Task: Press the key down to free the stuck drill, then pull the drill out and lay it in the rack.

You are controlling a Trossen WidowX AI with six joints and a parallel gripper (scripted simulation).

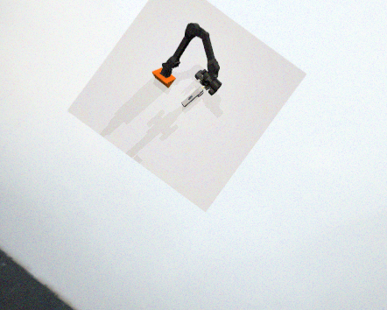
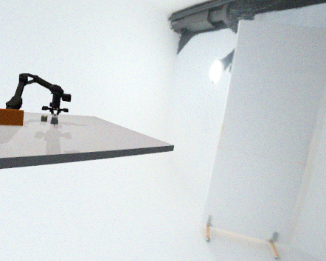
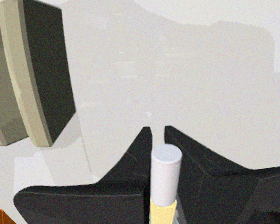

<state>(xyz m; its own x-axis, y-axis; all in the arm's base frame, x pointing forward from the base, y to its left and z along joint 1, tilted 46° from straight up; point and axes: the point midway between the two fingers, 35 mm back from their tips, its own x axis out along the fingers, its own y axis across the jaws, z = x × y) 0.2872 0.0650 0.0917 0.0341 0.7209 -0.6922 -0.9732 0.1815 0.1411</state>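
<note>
Now: gripper tip 10 mm past the drill, 50 mm to the left of it and 30 mm below it. From my gripper tip the other things lie so: key: 30 mm behind, 150 mm to the right, 40 mm above; then rack: 60 mm behind, 60 mm to the left; then grey block: 30 mm behind, 120 mm to the right, 30 mm above.
</note>
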